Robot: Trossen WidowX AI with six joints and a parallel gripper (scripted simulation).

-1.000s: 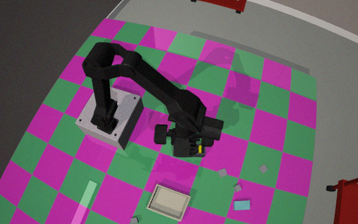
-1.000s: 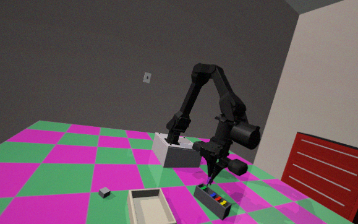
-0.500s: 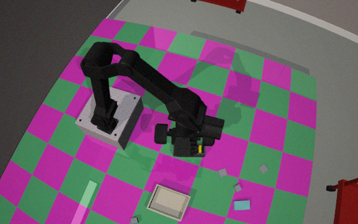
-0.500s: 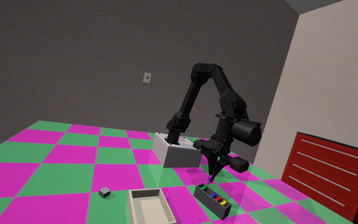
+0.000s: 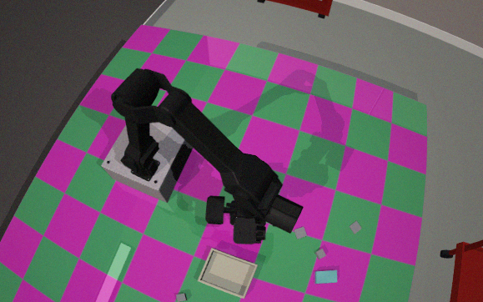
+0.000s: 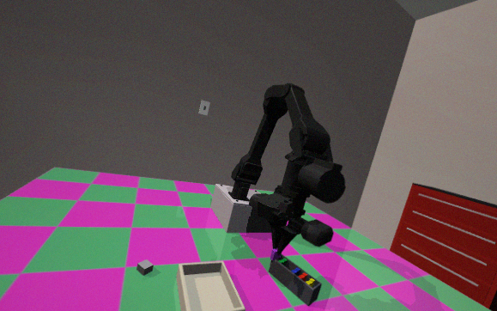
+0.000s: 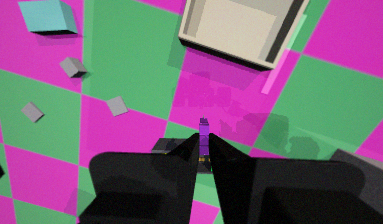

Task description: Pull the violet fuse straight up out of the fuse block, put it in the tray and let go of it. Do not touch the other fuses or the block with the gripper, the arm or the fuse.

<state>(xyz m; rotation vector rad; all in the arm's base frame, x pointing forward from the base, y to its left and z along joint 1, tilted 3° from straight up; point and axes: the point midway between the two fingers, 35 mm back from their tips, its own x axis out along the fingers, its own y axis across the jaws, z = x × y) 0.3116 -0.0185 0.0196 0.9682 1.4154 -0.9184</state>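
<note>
Right now the beige tray is 14 cm to the right of my gripper tip, 9 cm below it and 1 cm ahead of it. Round my gripper tip: violet fuse (1 cm below); green fuse (7 cm below, 6 cm to the left, 4 cm behind); blue fuse (8 cm to the left, 7 cm below, 1 cm behind).
</note>
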